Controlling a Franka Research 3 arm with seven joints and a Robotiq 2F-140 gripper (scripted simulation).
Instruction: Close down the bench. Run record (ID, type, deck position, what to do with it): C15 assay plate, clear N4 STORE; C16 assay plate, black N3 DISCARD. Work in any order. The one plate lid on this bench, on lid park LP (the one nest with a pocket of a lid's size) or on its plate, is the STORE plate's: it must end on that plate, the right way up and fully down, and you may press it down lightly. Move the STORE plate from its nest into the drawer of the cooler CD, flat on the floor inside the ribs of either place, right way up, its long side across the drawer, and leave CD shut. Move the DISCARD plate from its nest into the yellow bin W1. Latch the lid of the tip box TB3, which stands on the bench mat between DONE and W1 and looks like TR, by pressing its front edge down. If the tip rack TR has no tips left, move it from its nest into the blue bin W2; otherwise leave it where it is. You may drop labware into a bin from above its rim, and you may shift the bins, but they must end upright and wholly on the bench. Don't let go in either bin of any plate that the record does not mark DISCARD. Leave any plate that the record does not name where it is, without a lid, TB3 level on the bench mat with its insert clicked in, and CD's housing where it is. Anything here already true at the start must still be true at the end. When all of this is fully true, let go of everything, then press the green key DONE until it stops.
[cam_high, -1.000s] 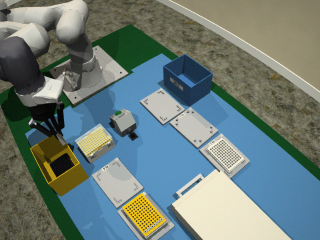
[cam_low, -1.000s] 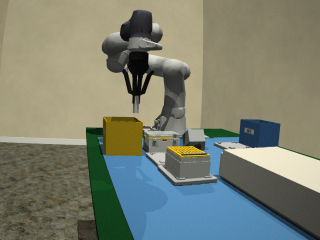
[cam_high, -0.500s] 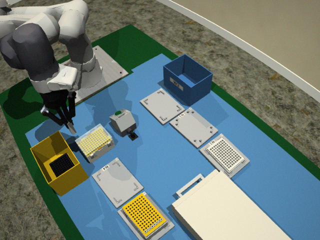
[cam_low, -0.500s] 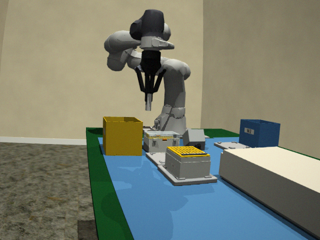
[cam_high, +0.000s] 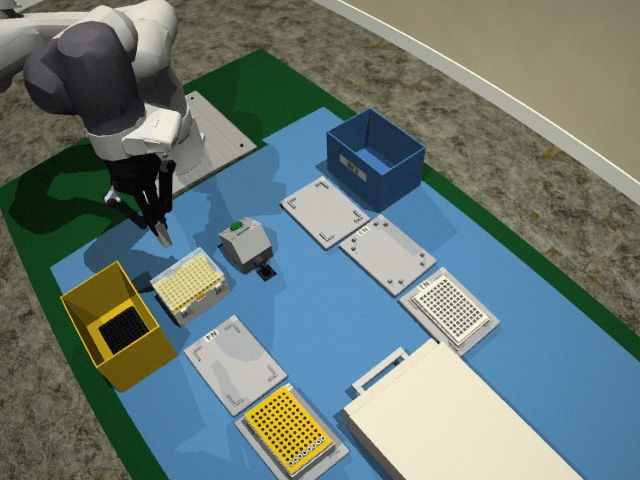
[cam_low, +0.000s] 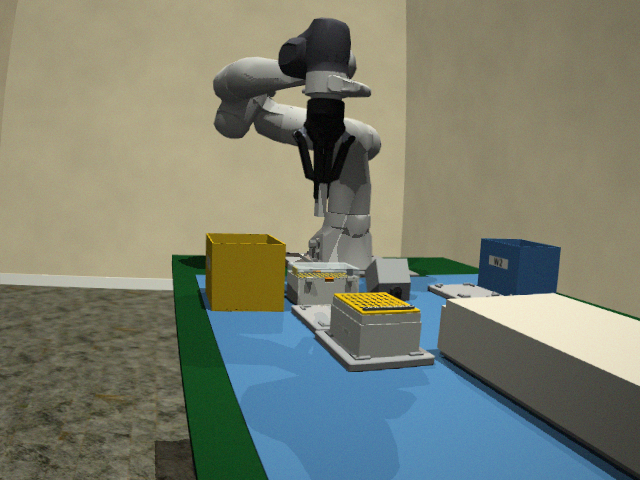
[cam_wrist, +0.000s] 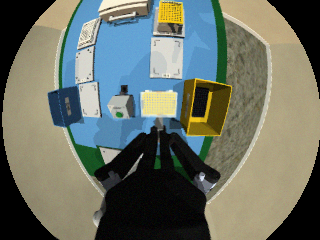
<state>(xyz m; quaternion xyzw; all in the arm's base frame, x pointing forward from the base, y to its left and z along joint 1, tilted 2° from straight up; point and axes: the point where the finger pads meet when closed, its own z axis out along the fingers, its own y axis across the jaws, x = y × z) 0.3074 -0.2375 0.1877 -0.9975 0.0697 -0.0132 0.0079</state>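
The green DONE key lies 15 cm to the left of my hand, 13 cm below it and 1 cm ahead of it. Also, from my hand: black plate: 18 cm below, 16 cm to the right; yellow bin W1: 16 cm to the right, 16 cm below, 1 cm behind; tip box TB3: 15 cm below, 2 cm ahead.
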